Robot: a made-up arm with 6 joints. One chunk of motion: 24 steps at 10 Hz.
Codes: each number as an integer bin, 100 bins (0 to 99) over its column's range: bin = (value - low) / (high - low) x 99, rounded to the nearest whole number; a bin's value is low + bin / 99 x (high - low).
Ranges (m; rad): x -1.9..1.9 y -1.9..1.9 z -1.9..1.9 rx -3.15..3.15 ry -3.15..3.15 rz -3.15..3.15
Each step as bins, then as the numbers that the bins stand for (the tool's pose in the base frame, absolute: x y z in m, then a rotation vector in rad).
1 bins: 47 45 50 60 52 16
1 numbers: -0.0960 -0.1727 0.0192 0.6682 0.1591 -2.1318
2 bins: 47 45 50 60 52 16
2 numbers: -0.0960 -0.1727 0.0192 0.6682 0.1591 -2.1318
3 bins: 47 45 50 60 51 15
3 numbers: -0.0960 -0.1727 0.0192 0.6682 0.0955 -2.1955
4 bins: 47 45 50 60 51 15
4 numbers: -0.0960 -0.1727 0.0192 0.6682 0.0955 -2.1955
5 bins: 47 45 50 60 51 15
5 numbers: -0.0960 -0.1727 0.0192 0.6682 0.0955 -2.1955
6 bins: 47 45 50 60 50 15
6 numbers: -0.0960 -0.1727 0.0192 0.6682 0.0318 -2.1955
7 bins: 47 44 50 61 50 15
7 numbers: -0.0960 -0.2111 0.0192 0.7318 0.0318 -2.1955
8 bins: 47 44 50 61 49 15
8 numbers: -0.0960 -0.2111 0.0192 0.7318 -0.0318 -2.1955
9 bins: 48 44 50 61 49 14
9 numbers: -0.0576 -0.2111 0.0192 0.7318 -0.0318 -2.2591
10 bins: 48 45 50 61 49 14
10 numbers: -0.0576 -0.1727 0.0192 0.7318 -0.0318 -2.2591
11 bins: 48 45 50 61 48 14
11 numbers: -0.0576 -0.1727 0.0192 0.7318 -0.0955 -2.2591
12 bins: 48 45 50 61 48 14
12 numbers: -0.0576 -0.1727 0.0192 0.7318 -0.0955 -2.2591
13 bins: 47 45 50 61 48 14
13 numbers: -0.0960 -0.1727 0.0192 0.7318 -0.0955 -2.2591
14 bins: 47 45 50 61 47 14
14 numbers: -0.0960 -0.1727 0.0192 0.7318 -0.1591 -2.2591
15 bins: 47 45 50 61 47 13
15 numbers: -0.0960 -0.1727 0.0192 0.7318 -0.1591 -2.3227
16 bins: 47 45 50 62 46 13
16 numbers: -0.0960 -0.1727 0.0192 0.7955 -0.2227 -2.3227
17 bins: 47 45 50 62 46 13
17 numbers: -0.0960 -0.1727 0.0192 0.7955 -0.2227 -2.3227
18 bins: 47 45 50 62 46 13
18 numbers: -0.0960 -0.1727 0.0192 0.7955 -0.2227 -2.3227
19 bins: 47 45 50 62 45 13
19 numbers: -0.0960 -0.1727 0.0192 0.7955 -0.2864 -2.3227
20 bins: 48 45 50 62 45 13
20 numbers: -0.0576 -0.1727 0.0192 0.7955 -0.2864 -2.3227
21 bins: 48 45 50 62 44 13
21 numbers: -0.0576 -0.1727 0.0192 0.7955 -0.3500 -2.3227
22 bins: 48 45 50 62 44 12
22 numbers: -0.0576 -0.1727 0.0192 0.7955 -0.3500 -2.3864
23 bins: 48 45 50 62 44 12
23 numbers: -0.0576 -0.1727 0.0192 0.7955 -0.3500 -2.3864
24 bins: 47 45 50 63 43 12
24 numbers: -0.0960 -0.1727 0.0192 0.8591 -0.4136 -2.3864
